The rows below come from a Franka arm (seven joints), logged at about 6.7 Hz.
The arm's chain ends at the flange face. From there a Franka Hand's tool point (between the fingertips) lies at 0.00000 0.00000 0.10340 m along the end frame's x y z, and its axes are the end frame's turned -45 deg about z.
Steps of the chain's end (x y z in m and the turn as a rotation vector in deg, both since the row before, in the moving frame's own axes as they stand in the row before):
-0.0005, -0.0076, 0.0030, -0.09, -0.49, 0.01
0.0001, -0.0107, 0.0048, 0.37, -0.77, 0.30
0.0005, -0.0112, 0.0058, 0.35, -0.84, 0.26
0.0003, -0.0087, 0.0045, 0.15, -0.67, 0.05
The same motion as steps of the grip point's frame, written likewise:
0.0043, -0.0062, 0.0030, 0.28, -0.41, 0.01
0.0071, -0.0090, 0.0048, 0.81, -0.28, 0.30
0.0077, -0.0091, 0.0058, 0.84, -0.35, 0.26
0.0057, -0.0070, 0.0045, 0.58, -0.37, 0.05

